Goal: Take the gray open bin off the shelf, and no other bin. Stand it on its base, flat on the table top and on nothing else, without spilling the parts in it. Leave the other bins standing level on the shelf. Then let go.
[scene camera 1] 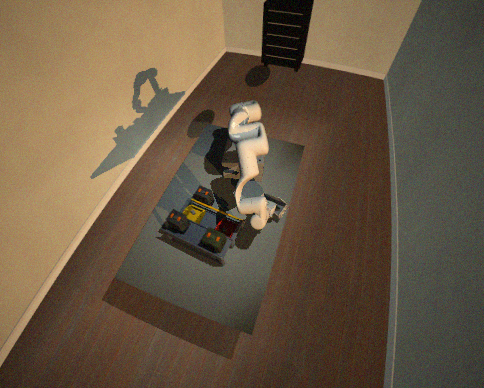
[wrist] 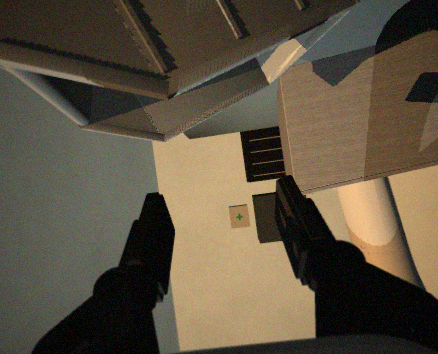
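Where they show: gripper, fingertip midpoint: (scene camera 1: 269, 200) (wrist: 221, 204); arm's base at its link origin: (wrist: 357, 172).
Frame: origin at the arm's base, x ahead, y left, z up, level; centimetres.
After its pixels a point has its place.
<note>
The gray bin (scene camera 1: 275, 199) {x 29.9, y 29.9, z -10.1 cm} (wrist: 192, 42) {x 39.1, y 27.3, z -8.9 cm} is beside the gripper at the right edge of the table in the scene view. In the wrist view its ribbed wall and pale rim fill the upper left, beyond the fingertips. My gripper (scene camera 1: 280, 211) (wrist: 221, 204) {x 37.0, y 27.1, z -1.2 cm} is open, its two black fingers apart with no bin between them. The frames do not show clearly whether the bin's base lies flat on the table, and its parts are hidden. A yellow bin (scene camera 1: 194, 214) {x 52.9, y -16.3, z -16.4 cm} and a red bin (scene camera 1: 227, 227) {x 54.2, y 6.7, z -17.1 cm} are on the shelf (scene camera 1: 196, 238) {x 69.7, y -5.2, z -7.8 cm}, left of the gripper.
Dark boxes with orange marks (scene camera 1: 176, 220) {x 67.6, y -15.4, z 4.2 cm} (scene camera 1: 215, 240) {x 70.2, y 7.8, z 1.6 cm} (scene camera 1: 203, 194) {x 43.3, y -12.2, z -5.0 cm} stand at the shelf. A wooden block (wrist: 325, 130) {x 15.1, y 11.7, z -7.6 cm} is right of the gray bin in the wrist view. The table (scene camera 1: 185, 280) {x 91.7, y -4.3, z -18.0 cm} extends in front of the shelf. A black cabinet (scene camera 1: 285, 35) (wrist: 262, 156) stands by the wall.
</note>
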